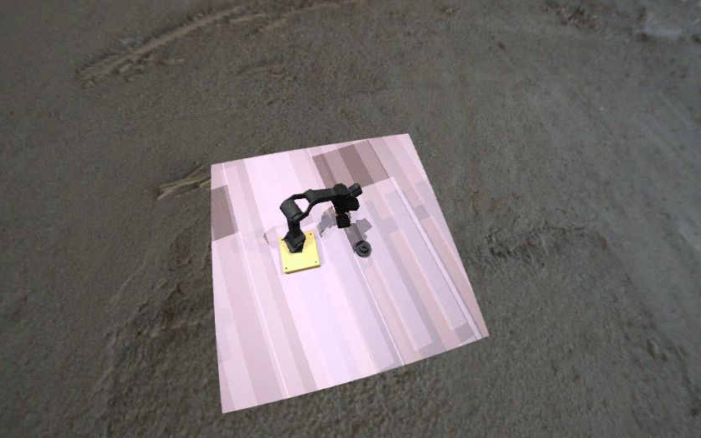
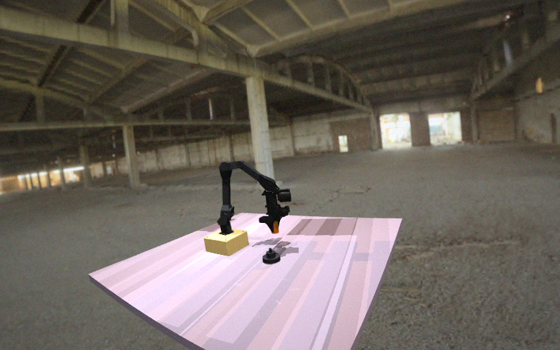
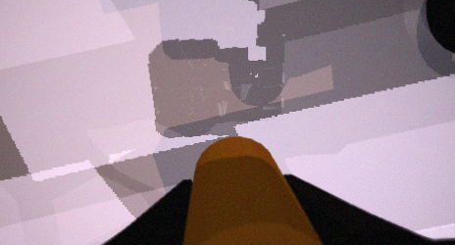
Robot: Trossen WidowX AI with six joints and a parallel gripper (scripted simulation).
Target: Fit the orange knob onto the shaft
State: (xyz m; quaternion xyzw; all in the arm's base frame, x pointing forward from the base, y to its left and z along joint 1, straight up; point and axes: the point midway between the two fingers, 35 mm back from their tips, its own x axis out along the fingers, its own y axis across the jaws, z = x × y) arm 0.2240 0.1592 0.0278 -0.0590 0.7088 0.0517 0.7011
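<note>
Right now the round pedestal is 16 cm to the right of my gripper tip, 12 cm ahead of it and 5 cm below it. From my gripper tip the other things lie so: orange knob: 2 cm above.
</note>
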